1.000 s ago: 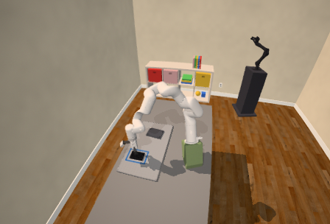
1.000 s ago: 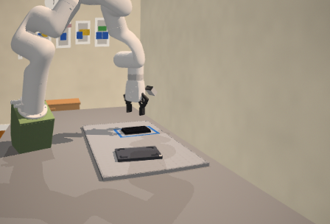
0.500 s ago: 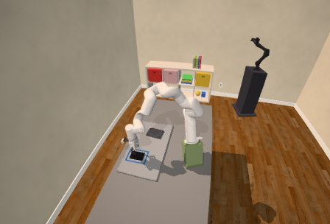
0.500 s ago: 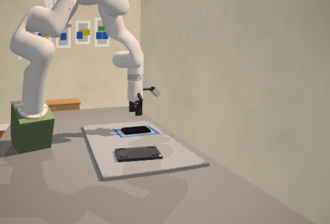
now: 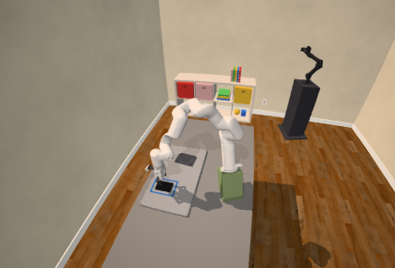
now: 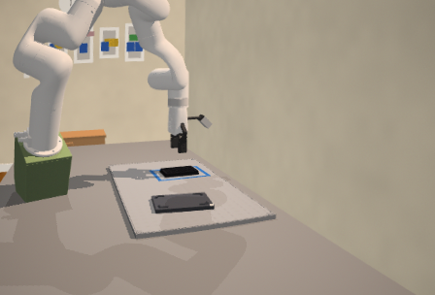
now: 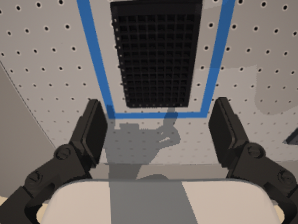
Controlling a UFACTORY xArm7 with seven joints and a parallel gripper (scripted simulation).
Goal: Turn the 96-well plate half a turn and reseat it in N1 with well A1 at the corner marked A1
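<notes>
The black 96-well plate lies 90 mm below my hand. The rest, counted from my hand: dark plate nest N1: 300 mm to the right, 150 mm behind, 90 mm below.
</notes>
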